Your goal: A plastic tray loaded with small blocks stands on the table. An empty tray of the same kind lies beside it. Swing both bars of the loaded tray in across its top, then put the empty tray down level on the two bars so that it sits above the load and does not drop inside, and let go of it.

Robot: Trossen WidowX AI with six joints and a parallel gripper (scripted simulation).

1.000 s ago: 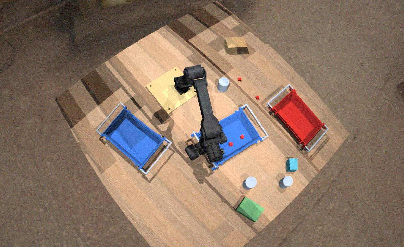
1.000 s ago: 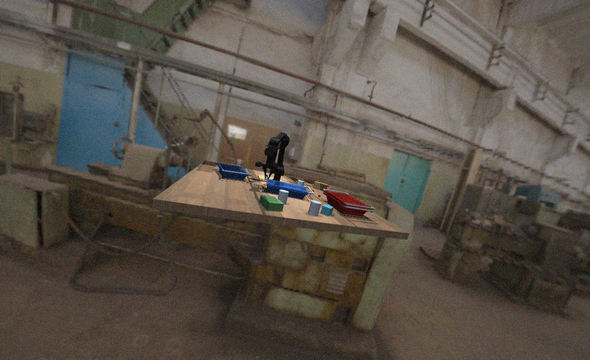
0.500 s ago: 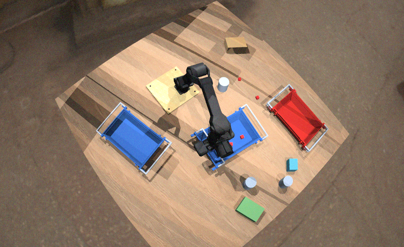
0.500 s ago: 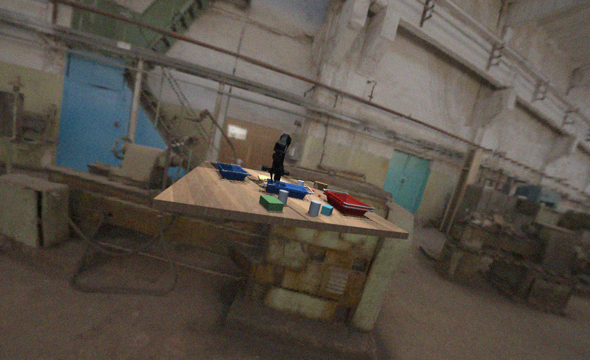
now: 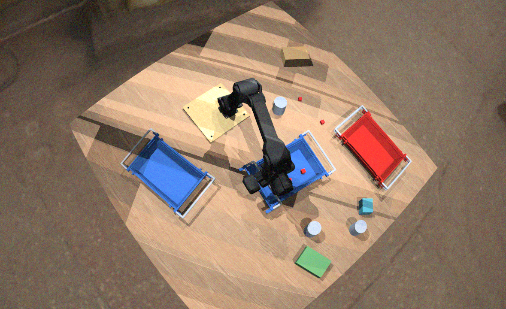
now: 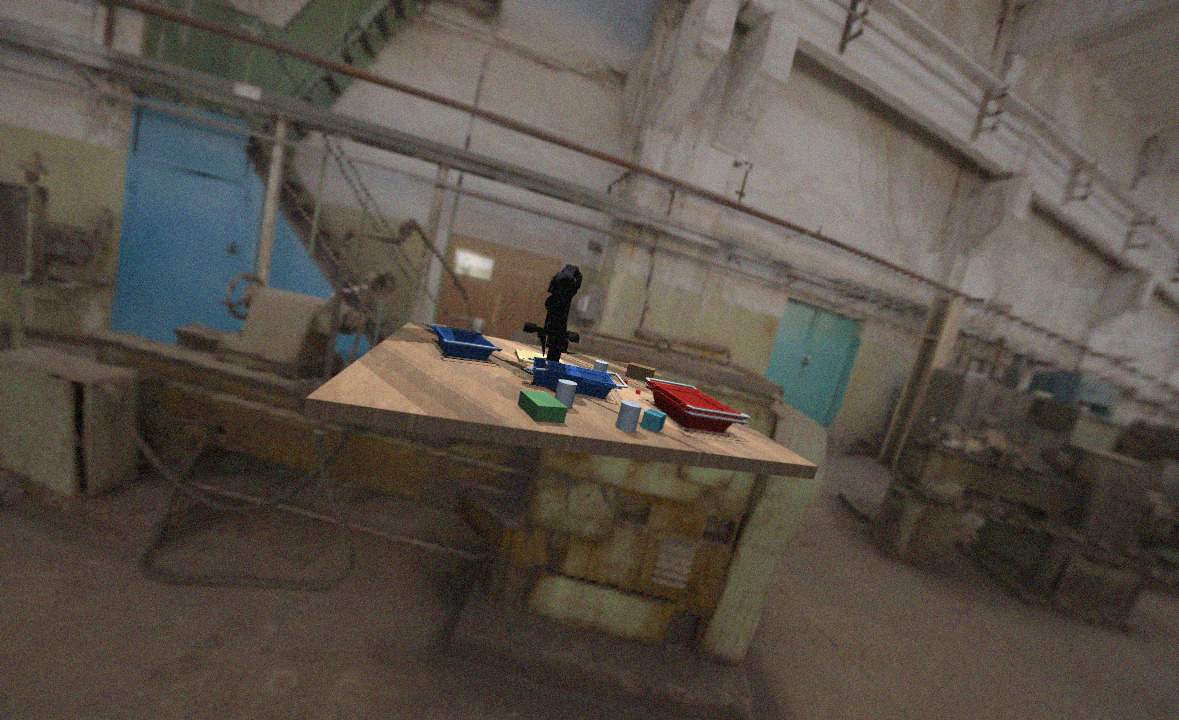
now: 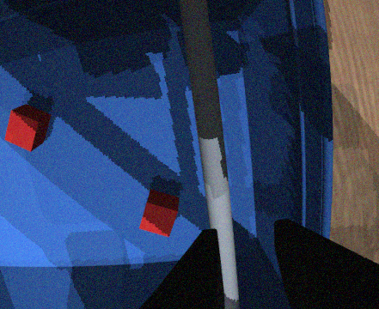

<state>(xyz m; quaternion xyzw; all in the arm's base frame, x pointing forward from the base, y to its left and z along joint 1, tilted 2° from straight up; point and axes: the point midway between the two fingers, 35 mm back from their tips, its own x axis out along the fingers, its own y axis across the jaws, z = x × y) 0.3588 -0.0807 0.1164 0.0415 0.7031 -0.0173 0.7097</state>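
The blue tray lies 260 mm behind my gripper tip, 290 mm to the right of it and 40 mm below it. Round my gripper tip: cyan cube: 330 mm ahead, 290 mm to the left, 60 mm below; green block: 370 mm ahead, 30 mm to the right, 70 mm below; tan box: 430 mm behind, 510 mm to the left, 60 mm below.
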